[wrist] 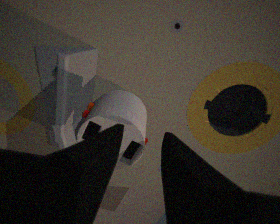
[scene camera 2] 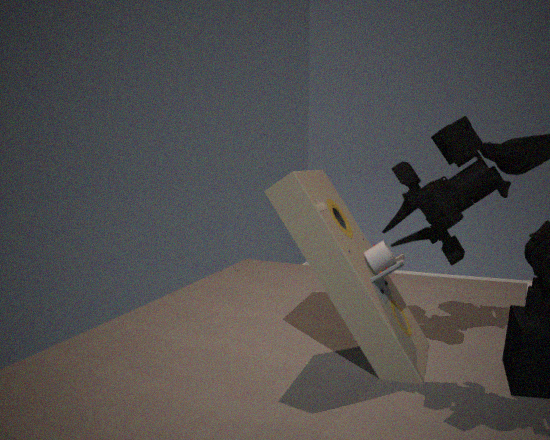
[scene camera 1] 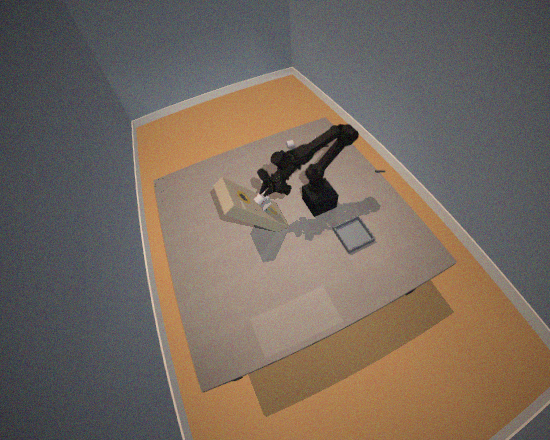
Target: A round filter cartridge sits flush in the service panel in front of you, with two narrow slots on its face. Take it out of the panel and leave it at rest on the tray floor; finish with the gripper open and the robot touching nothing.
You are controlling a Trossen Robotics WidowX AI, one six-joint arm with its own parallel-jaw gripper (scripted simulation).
Observation:
In view: the gripper (scene camera 2: 387, 239), a white round cartridge (wrist: 114, 107) and a beige panel (scene camera 2: 309, 205).
The gripper is seen too in the wrist view (wrist: 143, 135). The beige panel also shows in the wrist view (wrist: 201, 77).

